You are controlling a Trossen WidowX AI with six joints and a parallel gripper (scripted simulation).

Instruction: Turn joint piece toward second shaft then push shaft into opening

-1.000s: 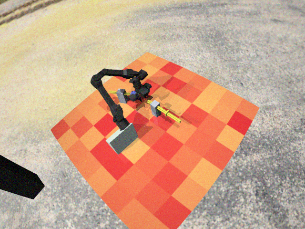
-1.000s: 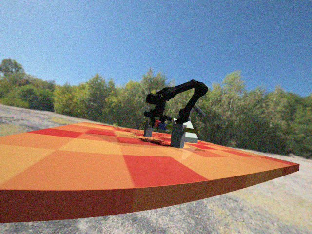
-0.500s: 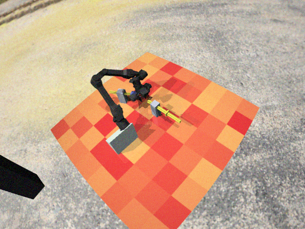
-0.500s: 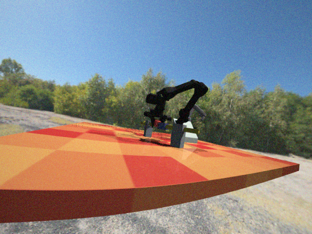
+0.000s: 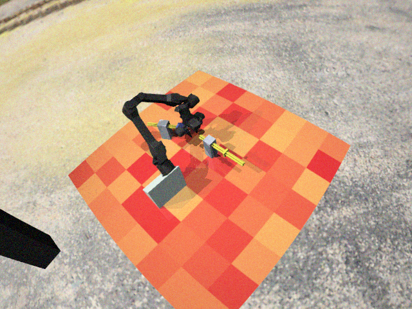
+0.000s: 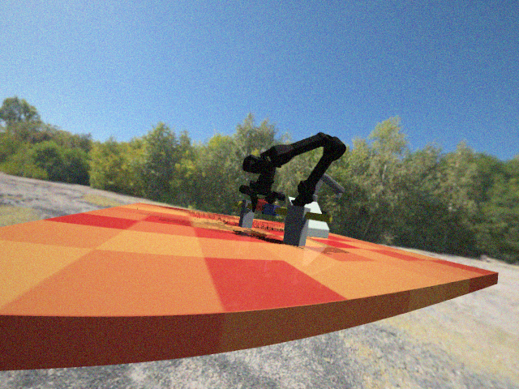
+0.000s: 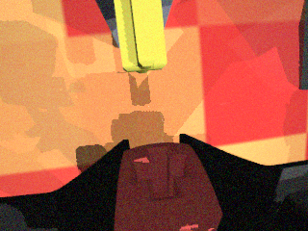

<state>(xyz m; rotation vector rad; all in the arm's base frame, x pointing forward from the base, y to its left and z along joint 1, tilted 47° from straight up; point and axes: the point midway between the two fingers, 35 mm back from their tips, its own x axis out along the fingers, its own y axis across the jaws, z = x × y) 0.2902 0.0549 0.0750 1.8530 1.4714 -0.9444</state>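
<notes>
Right now my gripper tip is 30 mm below the red square joint piece and 20 mm to the right of it.
</notes>
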